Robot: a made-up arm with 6 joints.
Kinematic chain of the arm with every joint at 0, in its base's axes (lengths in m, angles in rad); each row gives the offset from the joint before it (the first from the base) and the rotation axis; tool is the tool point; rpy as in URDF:
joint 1: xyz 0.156 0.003 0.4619 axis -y
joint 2: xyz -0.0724 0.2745 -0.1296 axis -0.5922 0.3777 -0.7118
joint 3: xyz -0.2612 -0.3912 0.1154 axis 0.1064 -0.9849 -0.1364
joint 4: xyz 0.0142 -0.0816 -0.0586 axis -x
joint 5: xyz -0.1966 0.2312 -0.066 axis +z
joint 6: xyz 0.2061 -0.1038 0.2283 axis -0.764 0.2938 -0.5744
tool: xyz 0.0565 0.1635 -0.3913 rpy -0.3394 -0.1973 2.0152
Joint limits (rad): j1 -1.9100..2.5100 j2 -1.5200..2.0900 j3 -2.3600..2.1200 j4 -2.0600..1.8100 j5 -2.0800..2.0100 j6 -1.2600..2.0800
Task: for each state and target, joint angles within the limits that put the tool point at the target. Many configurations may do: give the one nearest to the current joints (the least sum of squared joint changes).
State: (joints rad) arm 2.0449 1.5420 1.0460 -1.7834 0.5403 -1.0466
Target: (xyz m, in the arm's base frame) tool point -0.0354 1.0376 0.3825
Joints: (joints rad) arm 1.9722 1.8261 0.8793 -1.4189 0.3661 -0.7465
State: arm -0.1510 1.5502 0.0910 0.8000 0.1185 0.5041
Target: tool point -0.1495 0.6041 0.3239
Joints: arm 0.0460 2.0900 -0.3516 -0.0292 0.2825 0.1500
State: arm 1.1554 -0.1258 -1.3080 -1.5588 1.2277 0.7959
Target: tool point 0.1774 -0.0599 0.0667
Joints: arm 1.1488 -0.1892 -1.4585 -1.2955 0.8015 1.2977
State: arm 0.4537 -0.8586 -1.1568 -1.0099 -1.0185 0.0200
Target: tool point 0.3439 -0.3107 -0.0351
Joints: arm 0.6604 -1.1112 -1.1897 -0.6470 -1.2188 0.2942
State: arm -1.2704 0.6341 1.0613 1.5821 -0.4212 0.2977
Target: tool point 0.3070 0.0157 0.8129
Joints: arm -1.1817 1.3029 1.1144 0.9284 -0.4384 -0.1768
